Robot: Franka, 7 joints.
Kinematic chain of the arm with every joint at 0, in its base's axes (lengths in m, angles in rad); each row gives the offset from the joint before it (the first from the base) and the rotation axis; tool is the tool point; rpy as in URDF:
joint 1: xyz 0 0 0.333 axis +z
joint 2: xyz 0 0 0 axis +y
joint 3: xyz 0 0 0.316 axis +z
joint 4: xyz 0.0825 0 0 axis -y
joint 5: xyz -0.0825 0 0.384 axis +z
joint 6: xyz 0 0 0 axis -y
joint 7: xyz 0.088 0 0 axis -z
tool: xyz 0 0 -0.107 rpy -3.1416 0 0
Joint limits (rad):
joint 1: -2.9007..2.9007
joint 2: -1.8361..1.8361
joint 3: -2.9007..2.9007
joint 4: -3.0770..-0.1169
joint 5: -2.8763..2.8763
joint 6: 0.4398..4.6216
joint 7: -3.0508..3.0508
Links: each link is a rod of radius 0.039 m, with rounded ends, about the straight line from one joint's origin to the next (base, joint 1, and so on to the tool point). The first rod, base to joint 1, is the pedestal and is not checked.
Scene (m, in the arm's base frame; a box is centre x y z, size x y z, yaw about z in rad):
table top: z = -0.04
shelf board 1: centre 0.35 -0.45 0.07 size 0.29 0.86 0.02 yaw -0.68
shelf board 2: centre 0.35 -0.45 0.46 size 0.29 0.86 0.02 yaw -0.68
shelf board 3: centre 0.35 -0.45 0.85 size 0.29 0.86 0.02 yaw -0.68
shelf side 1: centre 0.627 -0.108 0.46 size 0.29 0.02 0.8 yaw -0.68
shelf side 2: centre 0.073 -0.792 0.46 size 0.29 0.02 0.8 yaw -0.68
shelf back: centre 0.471 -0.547 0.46 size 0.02 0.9 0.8 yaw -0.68
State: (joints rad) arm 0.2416 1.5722 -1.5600 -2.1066 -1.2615 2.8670 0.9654
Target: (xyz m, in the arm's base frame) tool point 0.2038 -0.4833 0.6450
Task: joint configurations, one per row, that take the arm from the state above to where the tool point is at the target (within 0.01 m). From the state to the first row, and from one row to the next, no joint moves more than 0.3 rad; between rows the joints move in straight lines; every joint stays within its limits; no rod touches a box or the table.
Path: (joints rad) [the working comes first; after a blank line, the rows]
Joints at the target: 0.1780 1.4021 -2.1466 -2.0425 -1.2422 2.7385 0.9654
Straight joint move there: touches shelf board 2.

1: 0.0531 1.7042 -1.5254 -2.3296 -1.3586 2.6975 0.8234
2: -0.1355 1.8361 -1.4908 -2.5525 -1.4557 2.5279 0.6814
3: 0.0026 1.7311 -1.7778 -2.5273 -1.3932 2.5747 0.7761
4: 0.1408 1.6260 -2.0649 -2.5021 -1.3308 2.6215 0.8707
5: 0.2789 1.5210 -2.3519 -2.4769 -1.2684 2.6683 0.9654
6: 0.2284 1.4616 -2.2493 -2.2597 -1.2553 2.7034 0.9654
7: 0.1780 1.4021 -2.1466 -2.0425 -1.2422 2.7385 0.9654

